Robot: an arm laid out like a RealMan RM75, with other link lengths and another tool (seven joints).
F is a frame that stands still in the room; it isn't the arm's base.
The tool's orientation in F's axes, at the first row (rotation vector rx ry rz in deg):
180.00, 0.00, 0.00
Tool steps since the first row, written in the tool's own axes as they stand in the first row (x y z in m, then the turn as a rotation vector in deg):
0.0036, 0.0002, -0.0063, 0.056, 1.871, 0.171
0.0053, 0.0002, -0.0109, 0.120, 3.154, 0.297
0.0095, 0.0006, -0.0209, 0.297, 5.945, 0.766
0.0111, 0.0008, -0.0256, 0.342, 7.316, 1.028
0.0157, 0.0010, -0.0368, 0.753, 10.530, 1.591
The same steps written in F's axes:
0.0036, -0.0002, 0.0063, 0.056, -1.871, -0.171
0.0053, -0.0002, 0.0109, 0.120, -3.154, -0.297
0.0095, -0.0006, 0.0209, 0.297, -5.945, -0.766
0.0111, -0.0008, 0.0256, 0.342, -7.316, -1.028
0.0157, -0.0010, 0.0368, 0.753, -10.530, -1.591

